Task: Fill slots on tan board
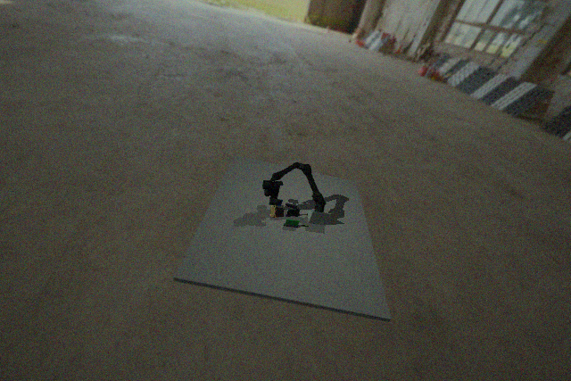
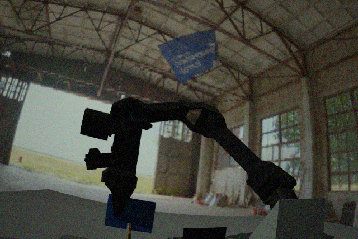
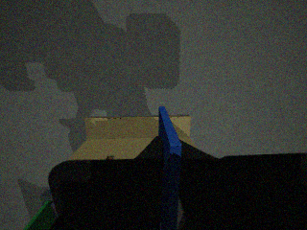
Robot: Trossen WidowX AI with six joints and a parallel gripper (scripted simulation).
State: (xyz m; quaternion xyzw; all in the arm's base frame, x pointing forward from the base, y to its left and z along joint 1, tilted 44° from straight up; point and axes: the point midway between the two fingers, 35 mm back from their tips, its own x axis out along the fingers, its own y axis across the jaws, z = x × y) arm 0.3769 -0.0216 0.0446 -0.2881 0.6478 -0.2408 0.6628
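Right now the tan board is 40 mm below my gripper tip, 30 mm behind it and 20 mm to the left of it. Also, from my gripper tip: green board: 170 mm behind, 150 mm to the left, 40 mm below; dark flat piece: 180 mm behind, 40 mm below, 30 mm to the left; blue board: 30 mm behind.
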